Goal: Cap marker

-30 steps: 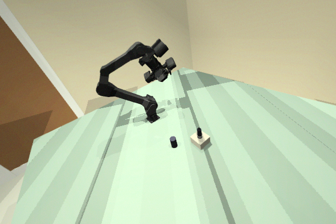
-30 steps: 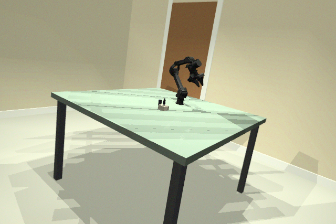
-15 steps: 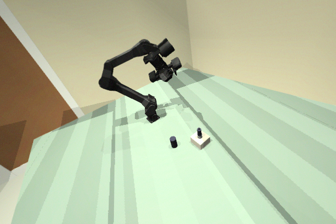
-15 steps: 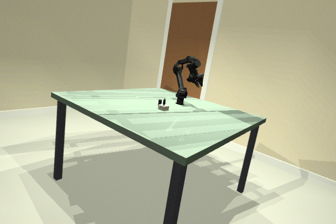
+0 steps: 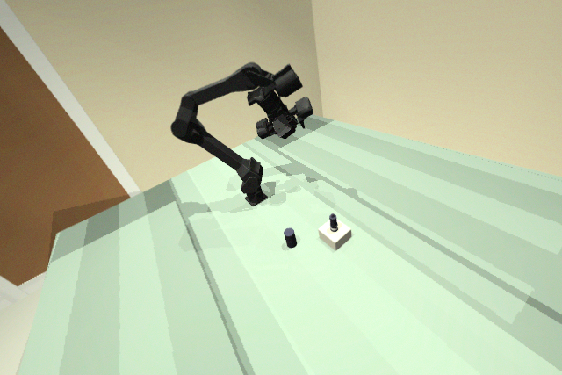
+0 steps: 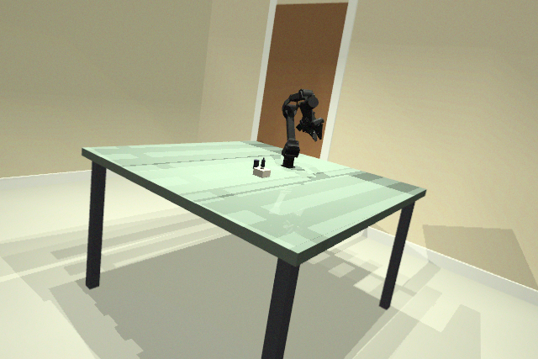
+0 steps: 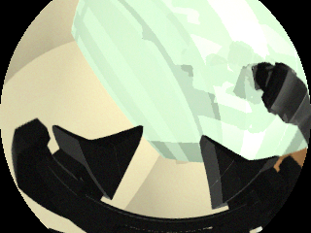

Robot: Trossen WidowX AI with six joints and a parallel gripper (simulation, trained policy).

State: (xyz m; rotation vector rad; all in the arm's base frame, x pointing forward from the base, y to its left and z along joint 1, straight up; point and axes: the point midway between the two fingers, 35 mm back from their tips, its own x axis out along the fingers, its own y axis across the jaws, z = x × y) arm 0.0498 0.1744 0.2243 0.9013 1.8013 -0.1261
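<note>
Right now the dark cap is 21 cm ahead of my gripper tip, 22 cm to the right of it and 17 cm below it. Round my gripper tip: holder block (27 cm ahead, 12 cm to the right, 18 cm below).
</note>
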